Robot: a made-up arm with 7 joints.
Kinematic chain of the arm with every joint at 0, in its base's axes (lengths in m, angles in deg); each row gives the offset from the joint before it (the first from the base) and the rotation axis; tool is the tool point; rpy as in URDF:
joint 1: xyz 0 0 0.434 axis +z
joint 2: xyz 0 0 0 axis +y
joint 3: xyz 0 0 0.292 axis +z
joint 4: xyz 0.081 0 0 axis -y
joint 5: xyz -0.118 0 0.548 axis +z
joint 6: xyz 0 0 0 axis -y
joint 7: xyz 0.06 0 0 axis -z
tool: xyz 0 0 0 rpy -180 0 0
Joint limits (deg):
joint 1: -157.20..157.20
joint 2: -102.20..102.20
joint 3: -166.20..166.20
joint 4: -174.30..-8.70
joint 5: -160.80..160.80
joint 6: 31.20..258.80
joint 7: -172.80..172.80
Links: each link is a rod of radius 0.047 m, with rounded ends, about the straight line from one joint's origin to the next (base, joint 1, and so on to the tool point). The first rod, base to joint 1, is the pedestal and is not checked.
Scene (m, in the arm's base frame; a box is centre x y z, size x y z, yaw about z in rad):
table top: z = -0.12
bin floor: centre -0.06 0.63 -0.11 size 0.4 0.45 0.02 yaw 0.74
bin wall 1: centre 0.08 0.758 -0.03 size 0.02 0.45 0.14 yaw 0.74
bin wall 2: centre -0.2 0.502 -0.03 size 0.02 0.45 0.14 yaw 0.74
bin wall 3: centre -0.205 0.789 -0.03 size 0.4 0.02 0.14 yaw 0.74
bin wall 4: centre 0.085 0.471 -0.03 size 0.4 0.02 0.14 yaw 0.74
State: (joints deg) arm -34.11 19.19 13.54 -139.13 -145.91 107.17 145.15
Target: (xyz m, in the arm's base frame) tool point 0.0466 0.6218 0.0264
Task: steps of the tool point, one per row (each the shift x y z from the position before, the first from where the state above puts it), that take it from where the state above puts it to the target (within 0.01 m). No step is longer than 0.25 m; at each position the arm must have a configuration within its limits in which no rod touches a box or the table.
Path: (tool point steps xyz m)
1: 0.0351 0.1848 -0.0276
2: -0.0325 0.1930 -0.0175
3: -0.0974 0.1755 -0.0037
4: -0.1495 0.1362 0.0121
5: -0.1810 0.0832 0.0283
6: 0.0023 0.0060 -0.0602
7: -0.0023 -0.0060 -0.0697

